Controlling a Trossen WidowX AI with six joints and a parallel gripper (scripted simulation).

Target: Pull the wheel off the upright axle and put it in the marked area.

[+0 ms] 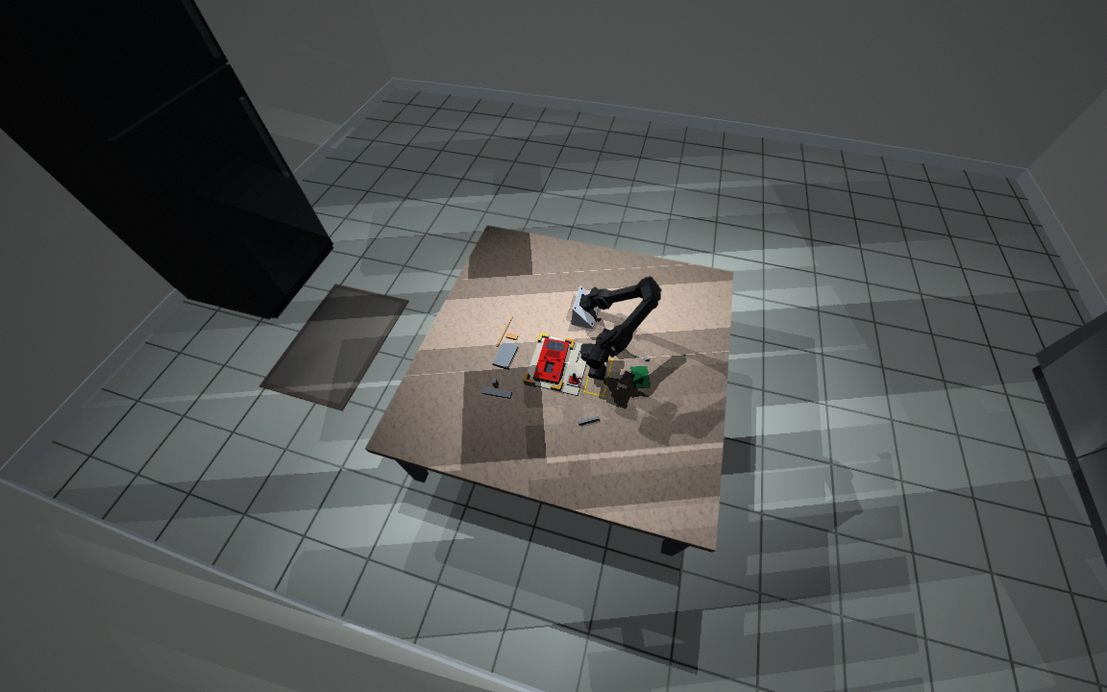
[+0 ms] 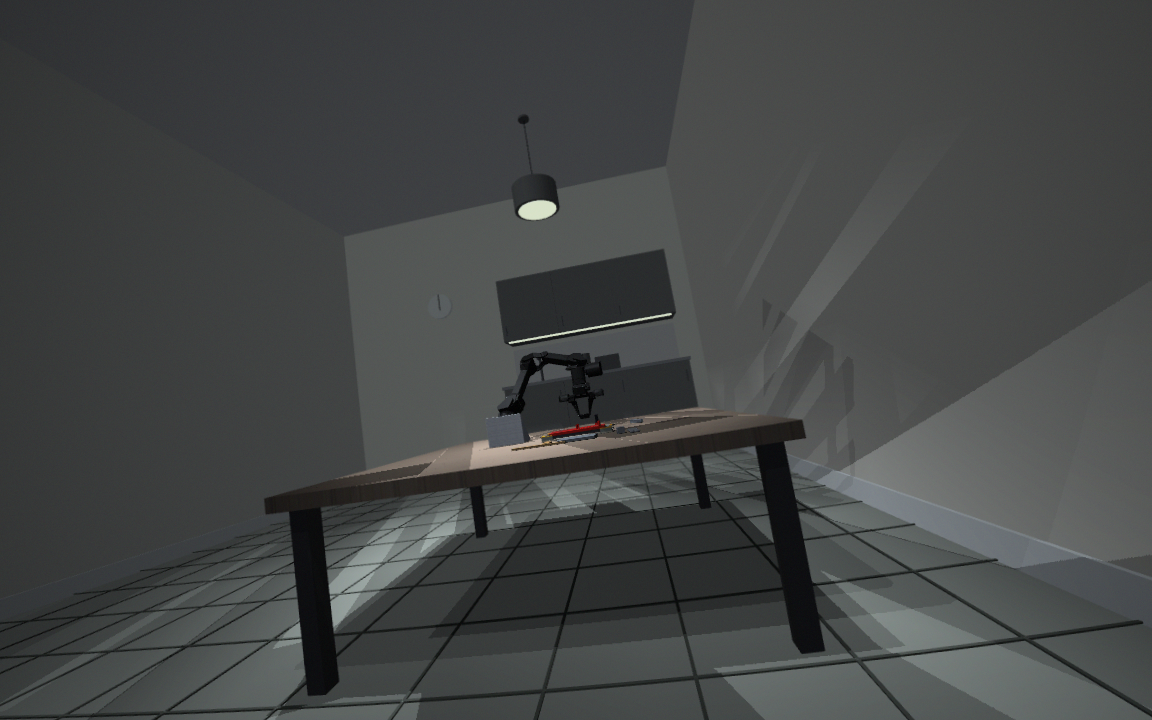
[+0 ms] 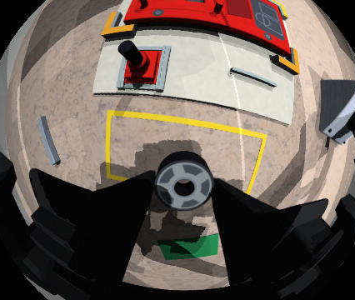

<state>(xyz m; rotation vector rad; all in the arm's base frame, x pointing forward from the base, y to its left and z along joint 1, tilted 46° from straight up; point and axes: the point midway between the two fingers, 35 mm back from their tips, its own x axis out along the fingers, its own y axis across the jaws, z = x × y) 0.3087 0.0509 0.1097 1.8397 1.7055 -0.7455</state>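
My gripper tip is now right at the dark wheel. Also, from my gripper tip: grey bar: 21 cm ahead, 5 cm below; green tile: 17 cm to the left, 6 cm below, 3 cm behind.
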